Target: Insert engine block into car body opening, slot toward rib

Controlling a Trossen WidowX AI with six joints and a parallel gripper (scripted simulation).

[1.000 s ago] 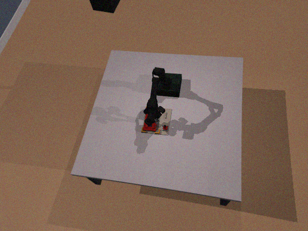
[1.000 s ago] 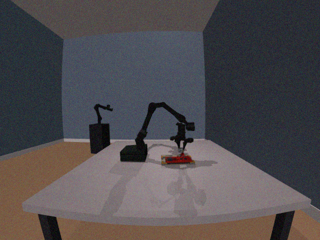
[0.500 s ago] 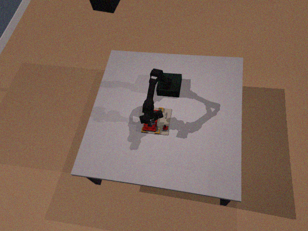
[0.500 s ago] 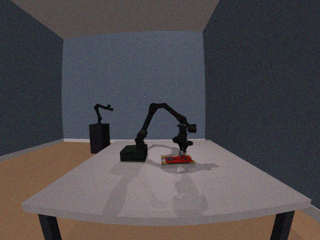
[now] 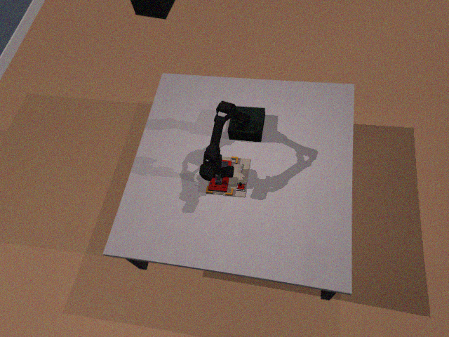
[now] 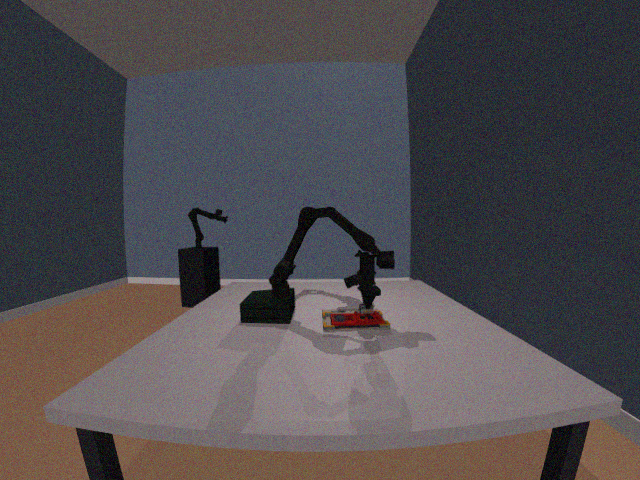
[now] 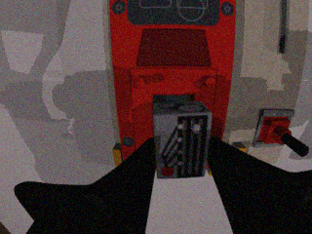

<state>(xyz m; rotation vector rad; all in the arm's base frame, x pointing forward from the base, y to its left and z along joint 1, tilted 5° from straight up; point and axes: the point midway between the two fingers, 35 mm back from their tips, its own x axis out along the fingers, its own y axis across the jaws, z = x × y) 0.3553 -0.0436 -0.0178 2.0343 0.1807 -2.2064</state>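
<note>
My gripper tip is 10 mm above the grey engine block.
</note>
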